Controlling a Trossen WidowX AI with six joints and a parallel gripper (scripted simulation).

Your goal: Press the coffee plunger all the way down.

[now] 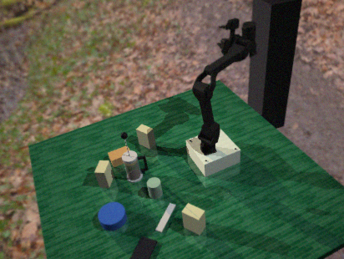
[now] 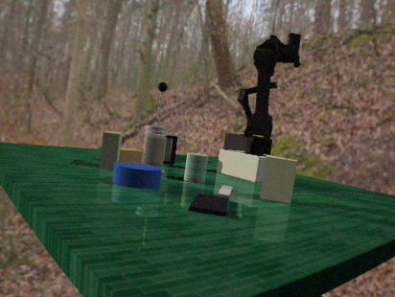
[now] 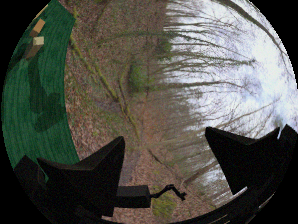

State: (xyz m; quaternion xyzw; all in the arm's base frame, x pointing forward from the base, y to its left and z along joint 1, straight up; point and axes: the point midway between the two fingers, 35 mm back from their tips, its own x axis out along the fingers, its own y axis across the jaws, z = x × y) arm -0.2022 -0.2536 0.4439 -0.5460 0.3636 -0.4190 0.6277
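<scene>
Now: gripper tip 55 cm short of the coffee press, 40 cm above it and 22 cm to the right of it. Round my gripper tip: pale green cylinder: 50 cm ahead, 49 cm below, 37 cm to the left; then blue disc: 72 cm ahead, 51 cm below, 43 cm to the left; then grey bar: 53 cm below, 52 cm to the left, 50 cm ahead.
</scene>
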